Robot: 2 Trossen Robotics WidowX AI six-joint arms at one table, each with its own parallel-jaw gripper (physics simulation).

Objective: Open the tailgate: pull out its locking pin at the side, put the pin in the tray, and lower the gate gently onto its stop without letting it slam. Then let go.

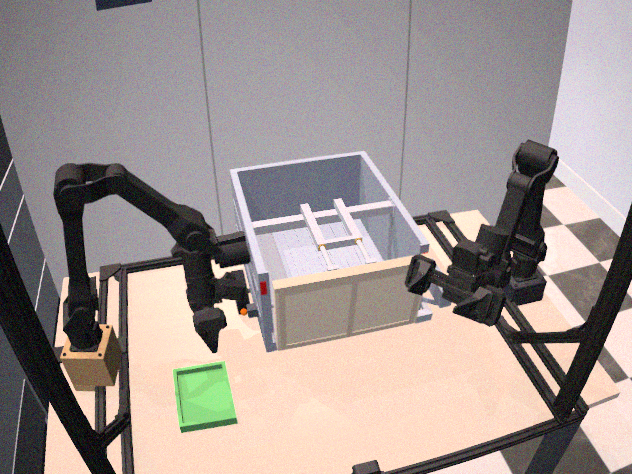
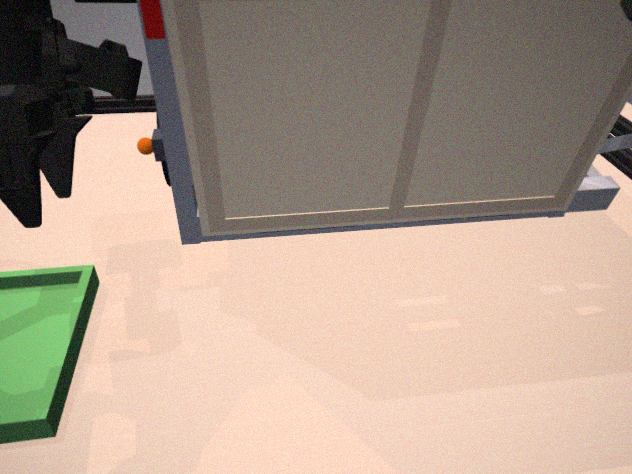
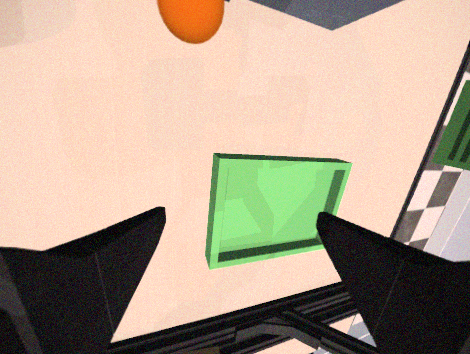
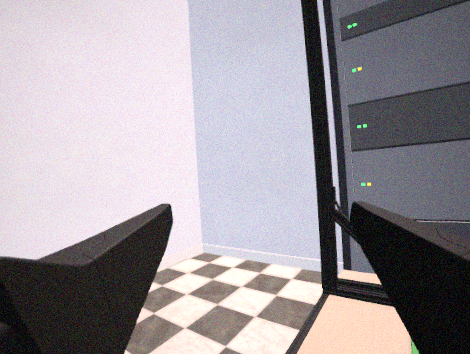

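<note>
The locking pin shows as an orange knob at the left side of the truck bed, in a small grey bracket. The tailgate stands upright across the bed's front. The green tray lies on the table, front left of the bed; no pin shows in it. My left gripper is open and empty, left of the knob and apart from it, its fingers pointing down. My right gripper is open and empty near the gate's right edge; contact cannot be told.
The grey truck bed has high side walls and a pale H-shaped frame inside. A red marker sits on its left post. Black frame bars edge the table and rise at its front corners.
</note>
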